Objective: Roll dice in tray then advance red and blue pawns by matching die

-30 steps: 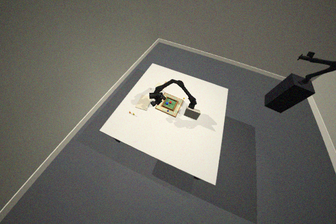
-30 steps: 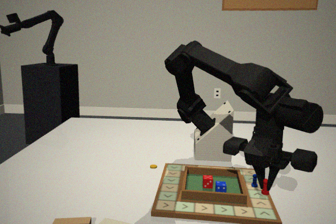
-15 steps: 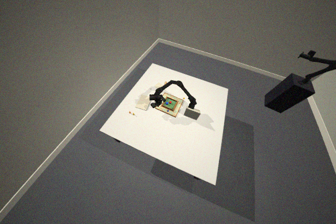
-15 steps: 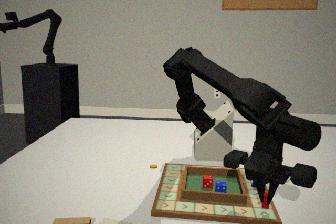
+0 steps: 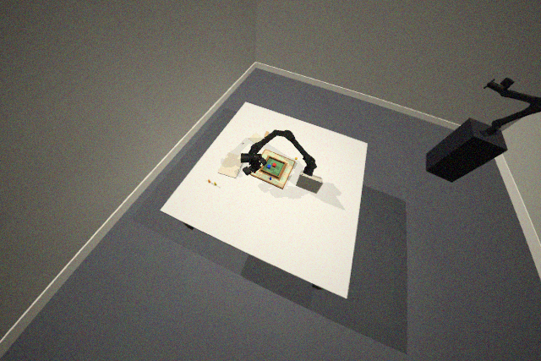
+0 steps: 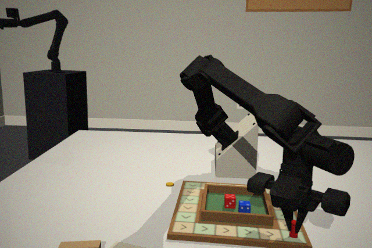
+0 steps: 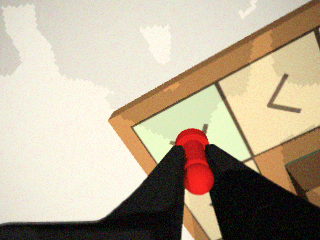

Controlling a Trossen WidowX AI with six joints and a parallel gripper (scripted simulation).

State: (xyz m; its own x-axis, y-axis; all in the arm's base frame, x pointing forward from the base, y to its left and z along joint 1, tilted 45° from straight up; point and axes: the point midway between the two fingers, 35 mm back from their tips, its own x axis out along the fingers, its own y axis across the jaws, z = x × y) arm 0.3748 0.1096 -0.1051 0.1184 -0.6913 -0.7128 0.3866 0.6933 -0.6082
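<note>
My gripper tip is 10 mm below the red pawn. Also, from my gripper tip: blue pawn: 140 mm behind, 10 mm to the right; then yellow token: 310 mm to the right, 220 mm behind, 20 mm below; then green tray: 120 mm to the right, 100 mm behind, 20 mm below.
</note>
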